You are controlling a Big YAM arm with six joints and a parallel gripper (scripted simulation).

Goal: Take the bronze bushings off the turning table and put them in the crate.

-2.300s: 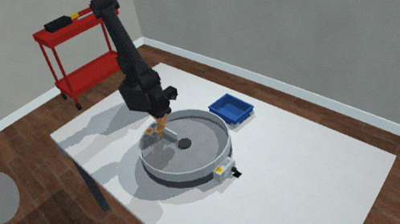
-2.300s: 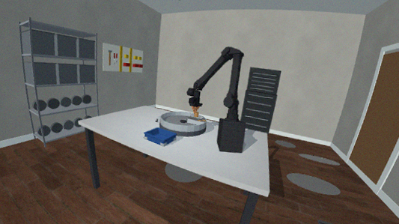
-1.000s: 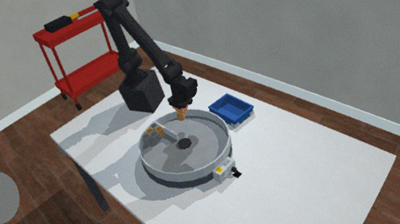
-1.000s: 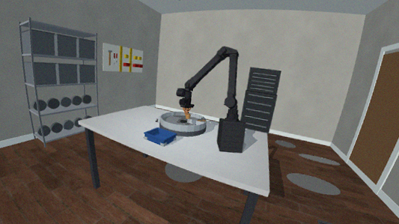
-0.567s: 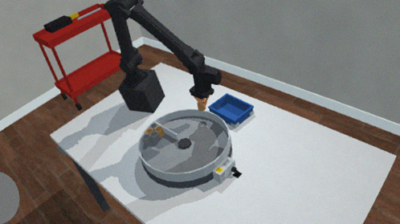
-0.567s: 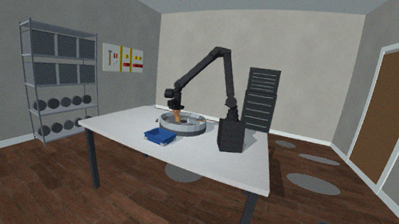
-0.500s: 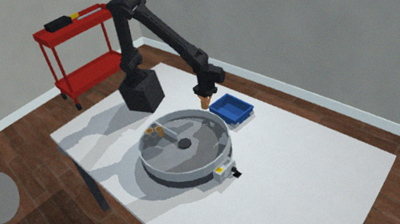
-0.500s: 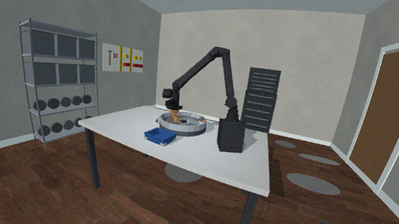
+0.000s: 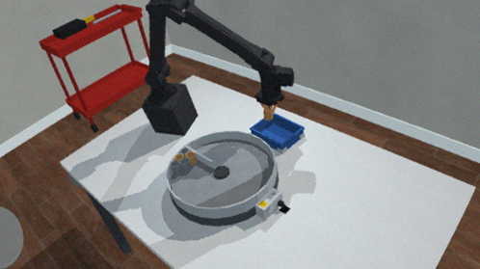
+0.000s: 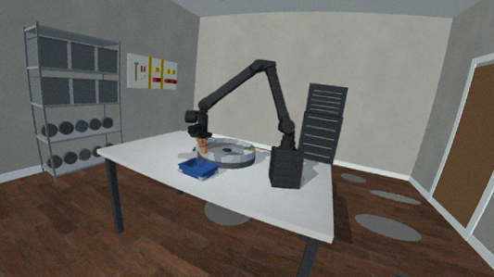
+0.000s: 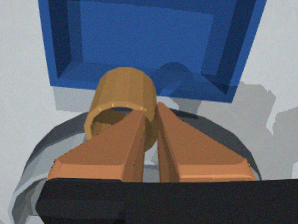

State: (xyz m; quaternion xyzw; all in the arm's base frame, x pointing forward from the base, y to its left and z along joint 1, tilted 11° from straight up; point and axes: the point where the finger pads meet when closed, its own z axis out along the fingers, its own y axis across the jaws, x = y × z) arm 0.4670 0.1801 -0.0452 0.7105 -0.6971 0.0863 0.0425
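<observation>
Right now my hand is 30 mm to the right of the crate and 120 mm above it. From my hand the other things lie so: grey turning table 10 mm behind, 310 mm to the right, 90 mm below.
</observation>
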